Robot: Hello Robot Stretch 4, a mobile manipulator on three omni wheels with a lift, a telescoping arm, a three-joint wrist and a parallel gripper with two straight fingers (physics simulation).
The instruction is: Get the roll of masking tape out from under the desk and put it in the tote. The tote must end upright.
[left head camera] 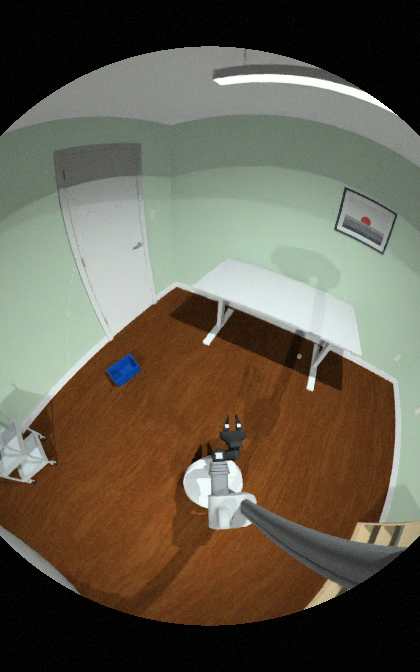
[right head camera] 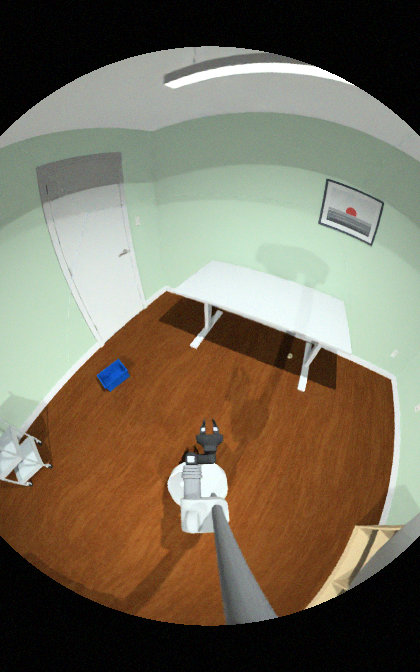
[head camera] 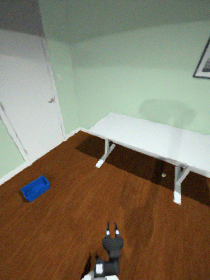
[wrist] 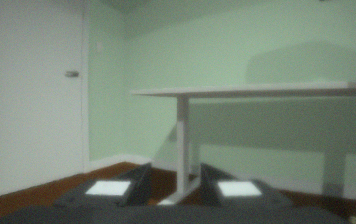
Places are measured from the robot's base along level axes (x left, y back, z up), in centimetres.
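Where they show: gripper, between the fingertips: [right head camera: 208, 417] [head camera: 111, 221] [wrist: 175, 177].
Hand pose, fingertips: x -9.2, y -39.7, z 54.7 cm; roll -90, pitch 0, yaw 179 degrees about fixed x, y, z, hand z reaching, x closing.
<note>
After its pixels a point has its place.
A small pale roll of tape [head camera: 163, 175] {z -0.4, x -104.5, y -117.8 cm} [left head camera: 299, 356] [right head camera: 290, 356] {z -0.5, x -105.4, y -116.9 cm} lies on the floor under the white desk [head camera: 145, 134] {z 69.3, x -62.1, y -133.4 cm} [left head camera: 280, 301] [right head camera: 265, 297] {z 69.3, x -61.1, y -129.3 cm} [wrist: 280, 91] {z 66.8, x -55.1, y -111.8 cm}, close to the inner side of its right leg. In the wrist view a pale bit, perhaps the roll, shows at the bottom right corner. The blue tote [head camera: 35, 189] {z -2.5, x 90.3, y -99.1 cm} [left head camera: 123, 370] [right head camera: 113, 375] {z -2.5, x 89.1, y -100.7 cm} stands upright on the floor at the left, before the door. My gripper [head camera: 113, 229] [left head camera: 233, 420] [right head camera: 209, 425] {z 54.7, x -9.2, y -39.7 cm} [wrist: 175, 177] {z 54.7, x -9.2, y -39.7 cm} is open and empty, in front of the base, well short of both desk and tote.
The desk's left leg [head camera: 106, 150] {z 11.6, x -13.4, y -165.3 cm} [left head camera: 220, 315] [right head camera: 207, 317] {z 17.3, x -14.1, y -164.5 cm} [wrist: 183, 145] {z 33.7, x -14.5, y -164.1 cm} and right leg [head camera: 177, 187] [left head camera: 312, 372] [right head camera: 303, 372] stand on long feet. A white cart [left head camera: 35, 457] [right head camera: 31, 459] {z 10.5, x 163.2, y 13.0 cm} is at the far left. A wooden shelf [left head camera: 361, 531] [right head camera: 357, 542] is at the lower right.
</note>
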